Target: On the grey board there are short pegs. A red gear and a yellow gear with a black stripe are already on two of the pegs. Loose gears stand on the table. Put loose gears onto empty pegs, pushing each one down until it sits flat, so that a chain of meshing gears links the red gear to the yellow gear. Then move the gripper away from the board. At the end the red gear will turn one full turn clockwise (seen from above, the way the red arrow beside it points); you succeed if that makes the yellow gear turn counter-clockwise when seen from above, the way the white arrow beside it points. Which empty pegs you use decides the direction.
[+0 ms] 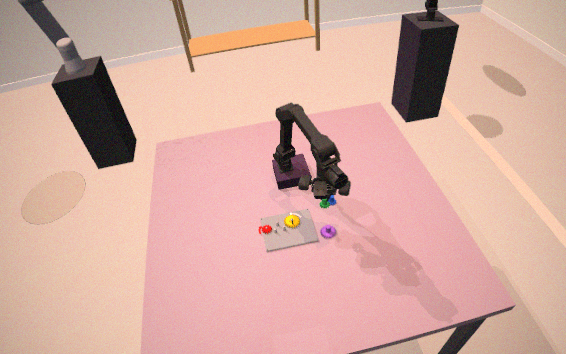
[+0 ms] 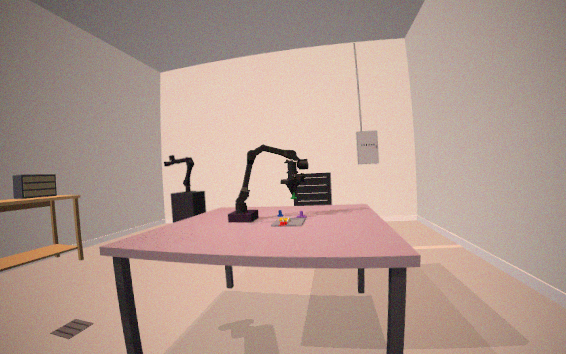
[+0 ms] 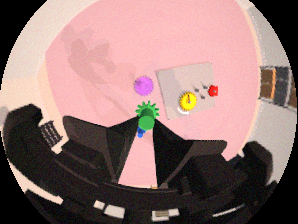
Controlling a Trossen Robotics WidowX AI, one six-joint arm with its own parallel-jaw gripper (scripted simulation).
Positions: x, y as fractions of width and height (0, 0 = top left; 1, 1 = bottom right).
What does my gripper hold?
A green gear.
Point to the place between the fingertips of my gripper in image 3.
At 0.49, 0.54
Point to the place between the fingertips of my gripper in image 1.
At 0.57, 0.56
